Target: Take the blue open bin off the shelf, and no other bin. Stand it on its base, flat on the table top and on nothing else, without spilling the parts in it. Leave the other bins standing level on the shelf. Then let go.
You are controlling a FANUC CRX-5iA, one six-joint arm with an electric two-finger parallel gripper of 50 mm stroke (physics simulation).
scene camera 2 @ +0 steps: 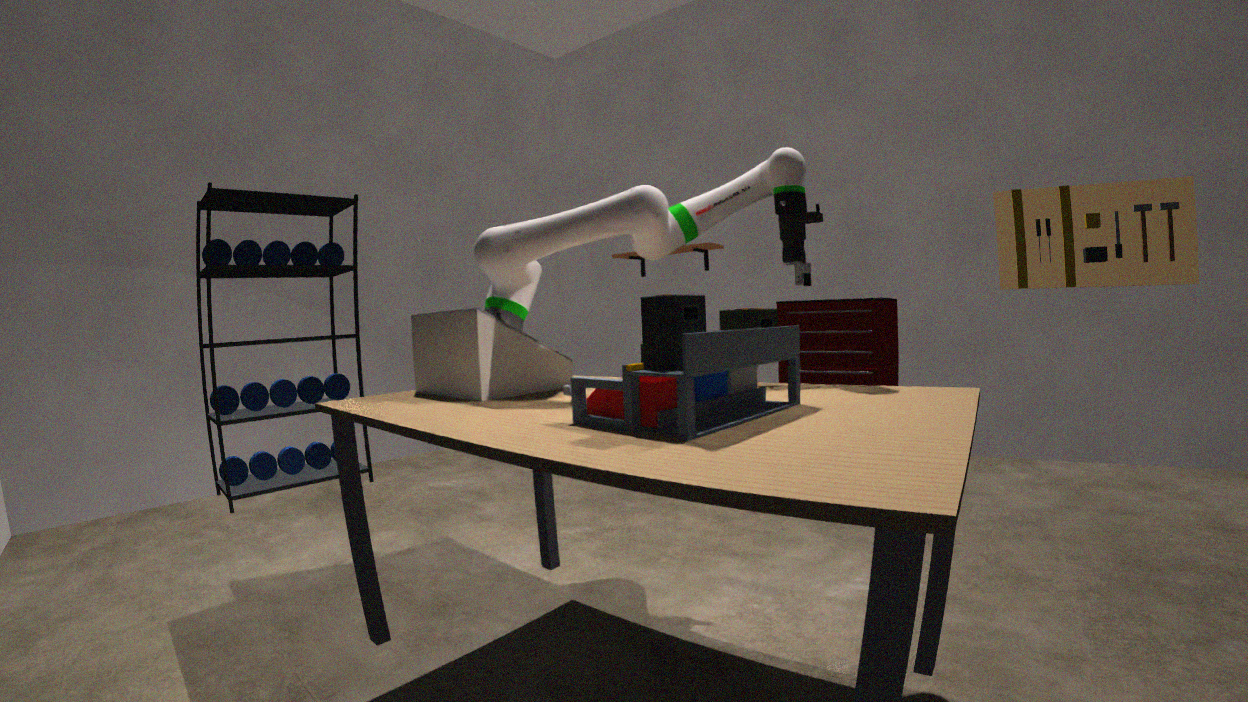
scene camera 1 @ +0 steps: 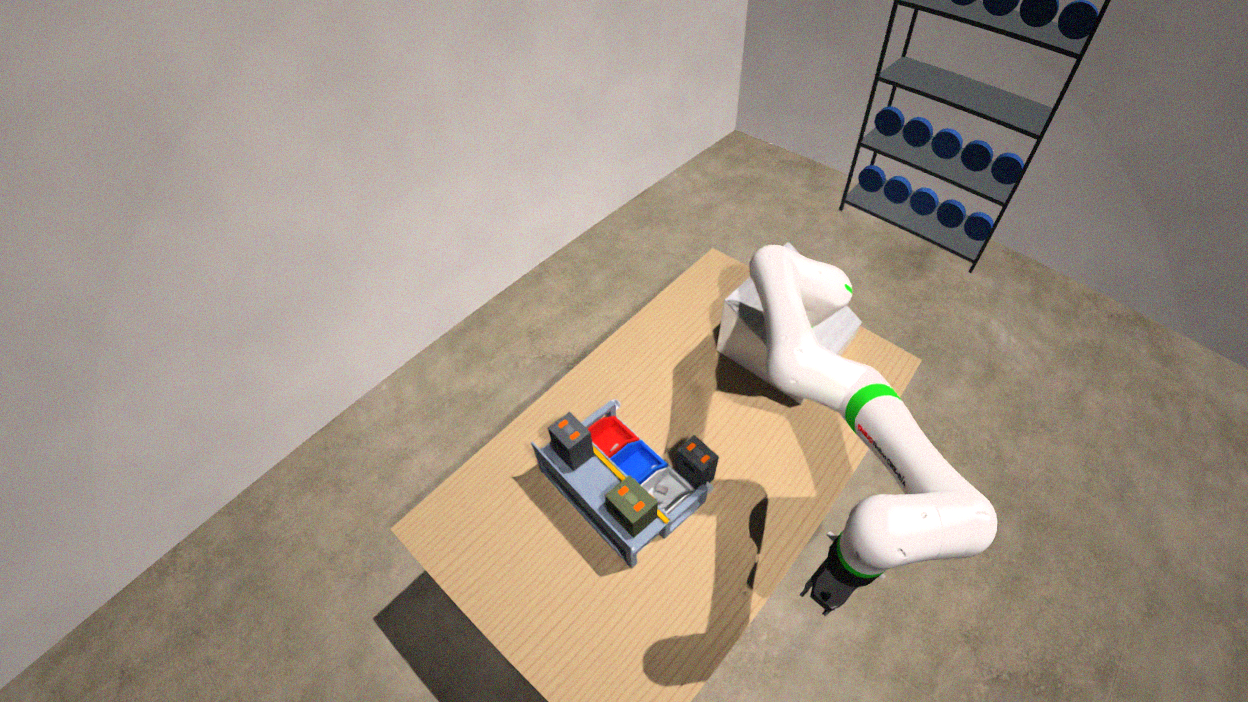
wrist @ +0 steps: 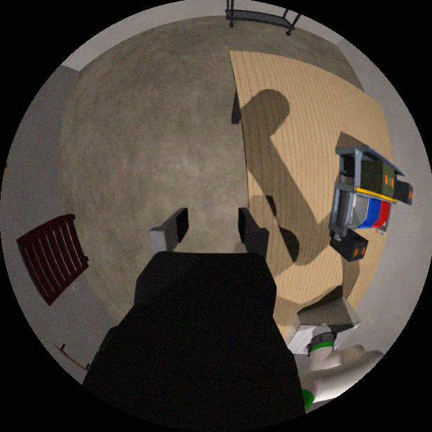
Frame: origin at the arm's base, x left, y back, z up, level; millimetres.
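Seen in the pictures: gripper, fingertip midpoint: (scene camera 2: 803,285) (scene camera 1: 815,601); arm's base, link origin: (scene camera 2: 497,335).
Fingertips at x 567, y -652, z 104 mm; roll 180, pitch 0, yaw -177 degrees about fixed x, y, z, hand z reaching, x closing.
Observation:
Pixels of each thing's top centre, then the offset from my fingertips to it. "*": a spot on its surface instead. Level surfaces: height alone.
- blue open bin, top centre: (scene camera 2: 677,371) (scene camera 1: 631,464) dx -560, dy -2, dz -182 mm
- grey-blue shelf, surface spot: (scene camera 2: 741,348) * dx -594, dy -176, dz -133 mm
- red bin, top centre: (scene camera 2: 638,377) (scene camera 1: 603,437) dx -672, dy -4, dz -182 mm
- grey bin, top centre: (scene camera 1: 660,492) dx -448, dy +0, dz -182 mm
- olive box, top centre: (scene camera 2: 748,308) (scene camera 1: 631,498) dx -446, dy -99, dz -64 mm
- table, surface height: dz -262 mm
The blue open bin (scene camera 1: 638,461) (scene camera 2: 711,385) (wrist: 371,213) stands in the grey-blue shelf (scene camera 1: 580,500) (scene camera 2: 741,348) (wrist: 340,209), between the red bin (scene camera 1: 612,433) (scene camera 2: 656,399) (wrist: 384,214) and the grey bin (scene camera 1: 670,490) (wrist: 359,210). Small parts show in the grey bin; whether parts lie in the blue bin cannot be told. My gripper (scene camera 1: 815,602) (scene camera 2: 802,281) (wrist: 212,217) is open and empty, pointing down, high and beyond the table's edge, well away from the shelf. In the wrist view the floor shows between its fingers.
A dark box (scene camera 1: 571,440) (scene camera 2: 672,330) and an olive box (scene camera 1: 632,506) (wrist: 376,177) stand on the shelf's top. Another dark box (scene camera 1: 695,461) (wrist: 349,245) stands on the table (scene camera 1: 488,523) (scene camera 2: 907,436) (wrist: 310,100) before the bins. A yellow strip (wrist: 375,194) runs above the bins.

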